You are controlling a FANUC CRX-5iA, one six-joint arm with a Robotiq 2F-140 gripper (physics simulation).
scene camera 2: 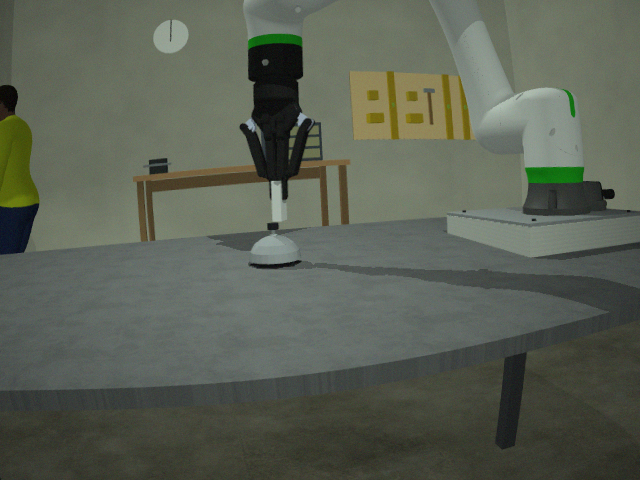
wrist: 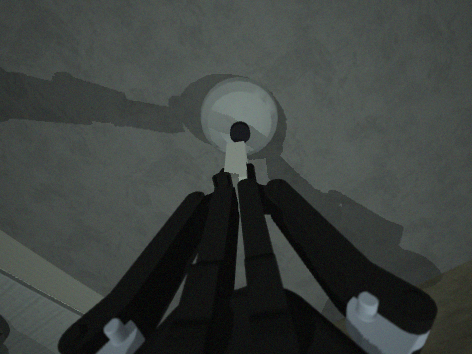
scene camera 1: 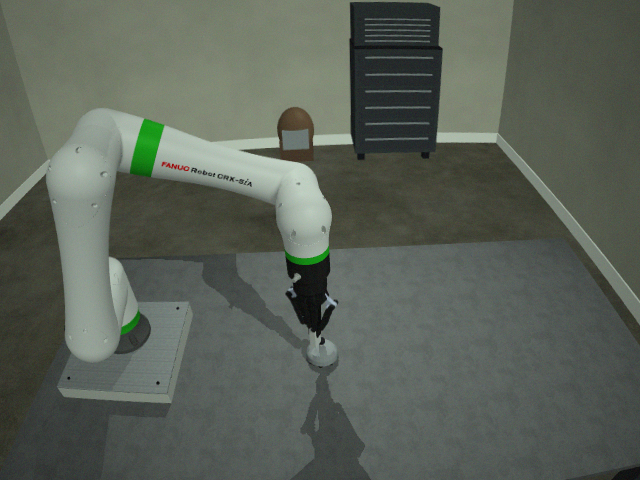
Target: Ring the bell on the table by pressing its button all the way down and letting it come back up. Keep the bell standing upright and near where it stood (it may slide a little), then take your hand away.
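Seen in the pictures: gripper, fingertip midpoint: [scene camera 2: 279, 220] [wrist: 238, 156] [scene camera 1: 315, 343]; arm's base, origin of the base link: [scene camera 2: 556, 212] [scene camera 1: 126, 333].
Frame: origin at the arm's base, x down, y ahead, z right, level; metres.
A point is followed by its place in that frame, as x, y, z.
The bell [scene camera 1: 323, 356] @(0.019, 0.554, 0.063) [scene camera 2: 274, 251] @(0.027, 0.555, -0.004) [wrist: 245, 102] @(0.013, 0.568, 0.018) is a pale grey dome on a dark base, standing upright on the grey table [scene camera 1: 465, 335] @(0.053, 0.953, -0.011) [scene camera 2: 155, 335] @(0.053, 0.722, -0.305) [wrist: 350, 45] @(0.053, 0.683, 0.044). Its small black button [scene camera 1: 322, 341] @(-0.012, 0.553, 0.039) [scene camera 2: 272, 226] @(-0.009, 0.552, 0.024) [wrist: 240, 132] @(-0.013, 0.551, 0.031) stands raised on a short stem at the top. My gripper [scene camera 1: 314, 339] @(-0.014, 0.536, 0.047) [scene camera 2: 279, 210] @(-0.014, 0.536, 0.047) [wrist: 238, 156] @(-0.014, 0.536, 0.047) is shut and empty, pointing down, with its white fingertips low over the bell. In the second scene view the tips end at about the height of the button's top, slightly to its right. Whether they touch the button I cannot tell.
The robot's base plate [scene camera 1: 129, 379] @(0.006, 0.056, 0.155) [scene camera 2: 578, 237] @(0.029, 0.048, -0.129) is on the table, away from the bell. A tool cabinet [scene camera 1: 395, 98] and a brown rounded object [scene camera 1: 295, 119] stand behind the table. A wooden workbench [scene camera 2: 206, 177] and a person in yellow [scene camera 2: 15, 160] are in the background.
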